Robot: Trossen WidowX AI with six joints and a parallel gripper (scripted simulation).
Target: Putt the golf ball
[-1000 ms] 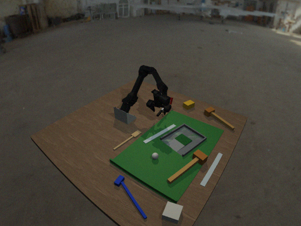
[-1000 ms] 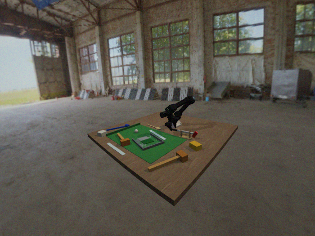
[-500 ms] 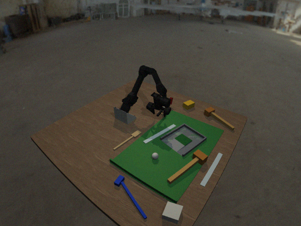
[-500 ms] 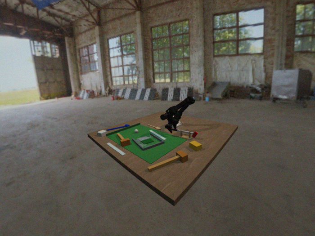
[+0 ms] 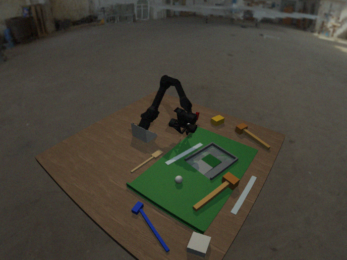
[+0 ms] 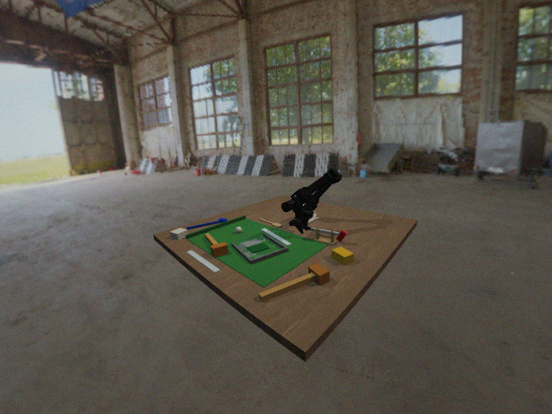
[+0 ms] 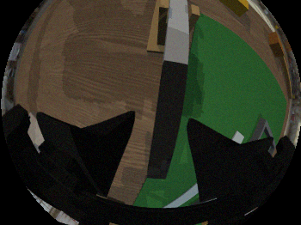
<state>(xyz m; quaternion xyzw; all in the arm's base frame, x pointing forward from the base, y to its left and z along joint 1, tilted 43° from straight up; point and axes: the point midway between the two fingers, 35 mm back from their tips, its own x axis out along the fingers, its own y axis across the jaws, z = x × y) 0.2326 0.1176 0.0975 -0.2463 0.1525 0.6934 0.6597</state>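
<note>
Now: gripper tip 310 mm to the left of the tan paddle, 40 mm past it and 30 mm above it. From my gripper tip the other things lie so: green mat 250 mm ahead, 200 mm to the right, 30 mm below; red putter 110 mm to the left, 30 mm above, 20 mm behind; wooden stand 130 mm to the left, 20 mm behind.
</note>
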